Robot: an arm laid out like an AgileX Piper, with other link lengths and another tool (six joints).
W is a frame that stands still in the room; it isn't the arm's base.
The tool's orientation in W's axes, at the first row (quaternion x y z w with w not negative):
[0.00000 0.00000 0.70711 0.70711]
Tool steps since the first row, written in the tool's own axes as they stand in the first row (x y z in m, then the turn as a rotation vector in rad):
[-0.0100 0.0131 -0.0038 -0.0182 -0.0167 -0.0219]
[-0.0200 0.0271 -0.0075 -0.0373 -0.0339 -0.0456]
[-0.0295 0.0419 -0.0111 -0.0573 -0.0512 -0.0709]
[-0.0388 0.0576 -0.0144 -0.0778 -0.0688 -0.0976]
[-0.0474 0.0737 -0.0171 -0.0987 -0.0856 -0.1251]
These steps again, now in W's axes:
[-0.0131 -0.0100 -0.0038 0.0167 -0.0182 -0.0219]
[-0.0271 -0.0200 -0.0075 0.0339 -0.0373 -0.0456]
[-0.0419 -0.0295 -0.0111 0.0512 -0.0573 -0.0709]
[-0.0576 -0.0388 -0.0144 0.0688 -0.0778 -0.0976]
[-0.0737 -0.0474 -0.0171 0.0856 -0.0987 -0.1251]

